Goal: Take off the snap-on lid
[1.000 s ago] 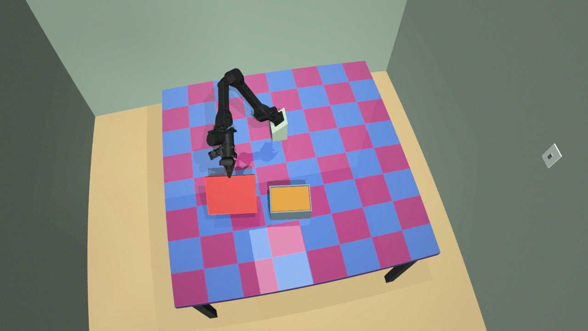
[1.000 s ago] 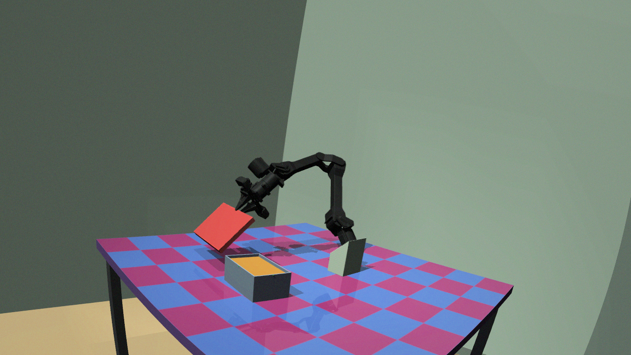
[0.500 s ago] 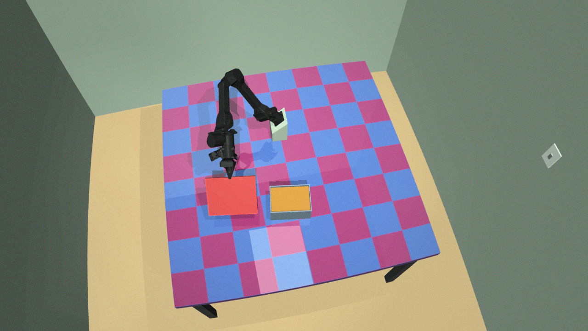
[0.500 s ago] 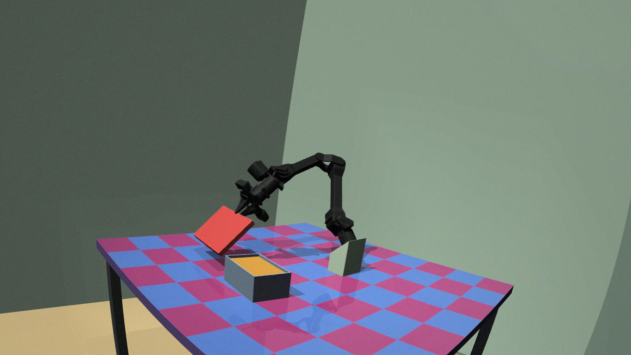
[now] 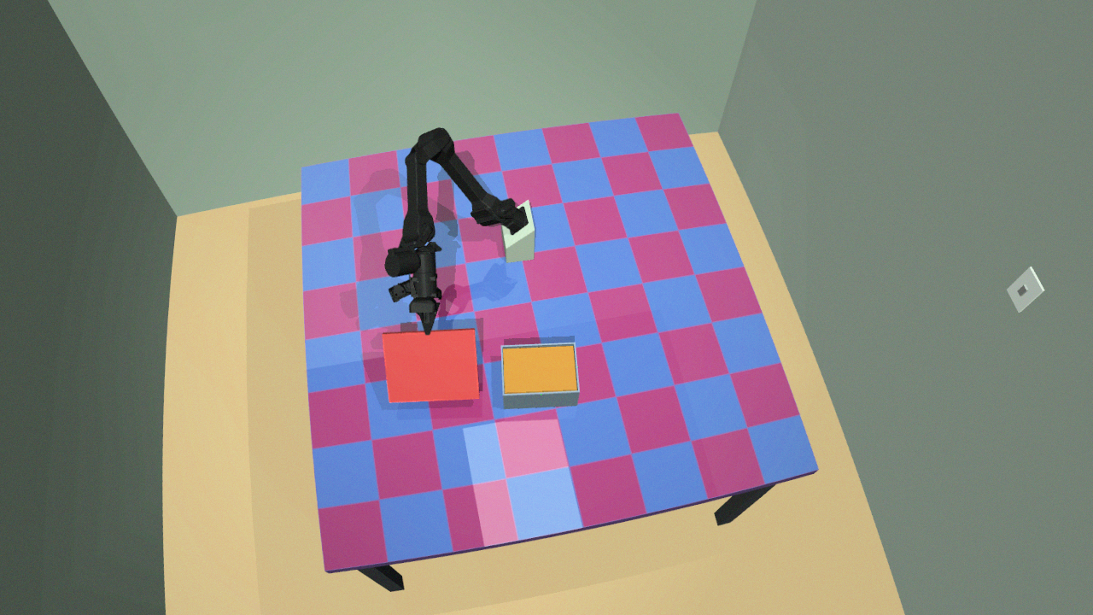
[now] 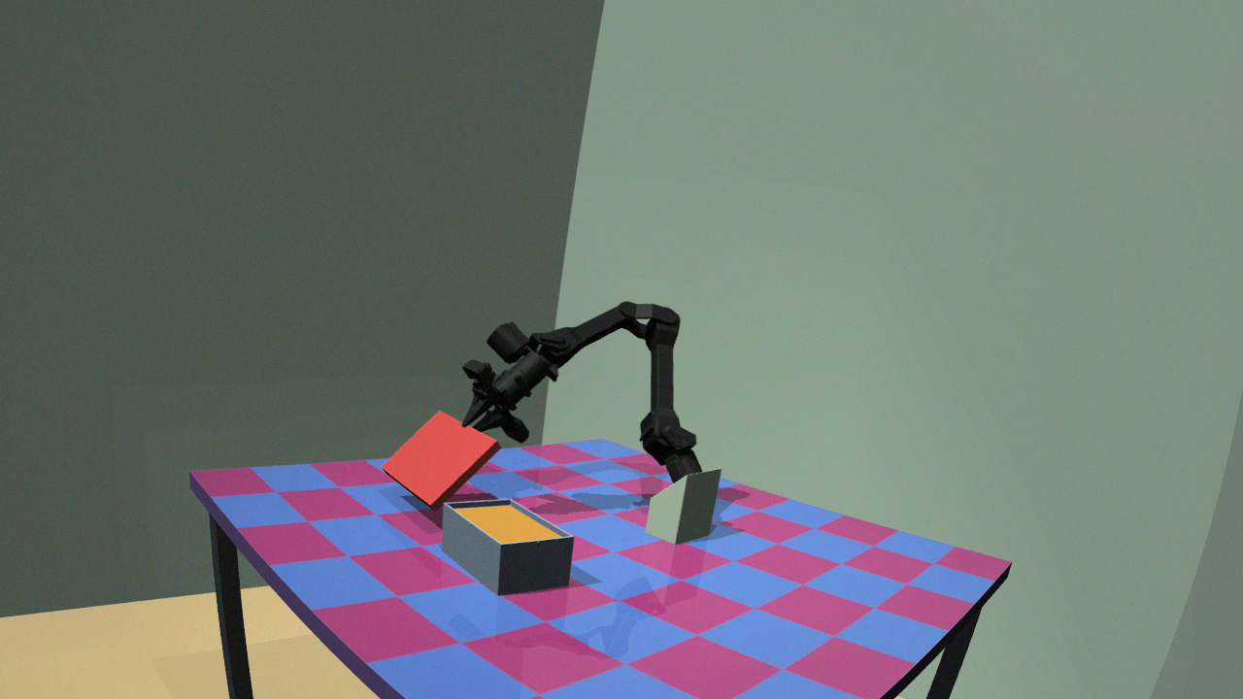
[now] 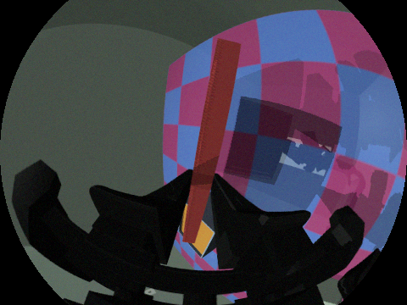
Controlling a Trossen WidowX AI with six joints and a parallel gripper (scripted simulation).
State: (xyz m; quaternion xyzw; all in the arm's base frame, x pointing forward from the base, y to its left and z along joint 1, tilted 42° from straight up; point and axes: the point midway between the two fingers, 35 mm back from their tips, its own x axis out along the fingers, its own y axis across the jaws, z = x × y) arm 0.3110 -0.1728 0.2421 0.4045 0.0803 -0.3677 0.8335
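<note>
Now: the red lid 60 mm ahead of my gripper tip, 50 mm below it and 10 mm to the right of it. Round my gripper tip: grey storage box: 260 mm to the left, 120 mm below, 110 mm ahead.
</note>
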